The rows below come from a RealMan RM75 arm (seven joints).
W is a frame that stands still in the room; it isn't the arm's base.
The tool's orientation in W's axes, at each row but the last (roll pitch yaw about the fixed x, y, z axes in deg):
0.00 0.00 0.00
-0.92 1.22 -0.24
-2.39 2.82 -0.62
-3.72 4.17 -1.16
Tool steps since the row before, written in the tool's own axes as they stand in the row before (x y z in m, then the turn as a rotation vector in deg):
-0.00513 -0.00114 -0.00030 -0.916 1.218 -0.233
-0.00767 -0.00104 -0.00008 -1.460 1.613 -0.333
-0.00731 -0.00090 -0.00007 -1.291 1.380 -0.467
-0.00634 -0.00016 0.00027 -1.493 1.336 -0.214
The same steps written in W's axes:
-0.00513 -0.00114 -0.00030 -0.916 1.218 -0.233
-0.00767 -0.00101 0.00010 -1.461 1.614 -0.328
-0.00731 -0.00082 0.00033 -1.300 1.373 -0.460
-0.00630 -0.00001 0.00074 -1.484 1.350 -0.191

